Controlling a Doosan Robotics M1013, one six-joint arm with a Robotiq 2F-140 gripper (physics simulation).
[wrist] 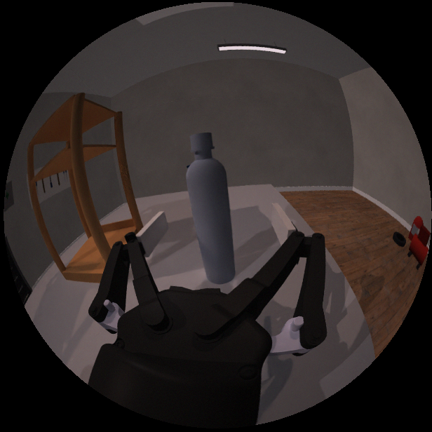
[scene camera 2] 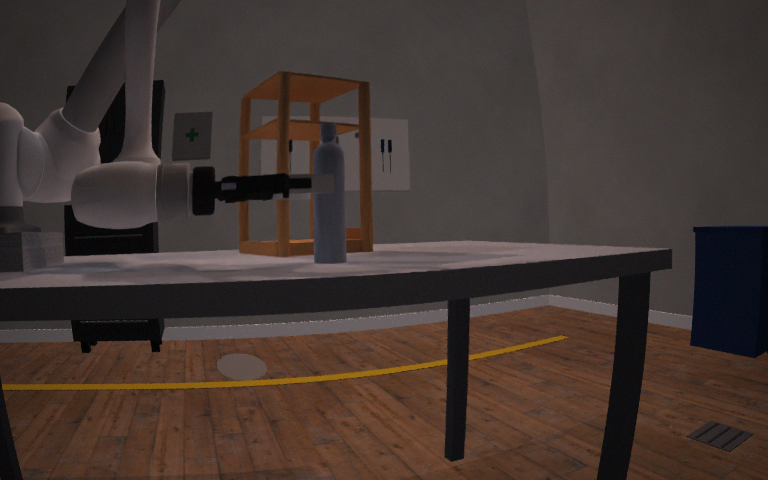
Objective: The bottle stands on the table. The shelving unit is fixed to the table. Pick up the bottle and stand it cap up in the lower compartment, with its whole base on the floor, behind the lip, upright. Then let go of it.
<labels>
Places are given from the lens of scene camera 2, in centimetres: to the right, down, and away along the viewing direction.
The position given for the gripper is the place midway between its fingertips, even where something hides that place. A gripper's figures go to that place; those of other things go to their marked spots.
gripper point(scene camera 2: 320, 187): -10, -8, 79
grey-blue bottle point(scene camera 2: 329, 224): -8, -2, 78
</labels>
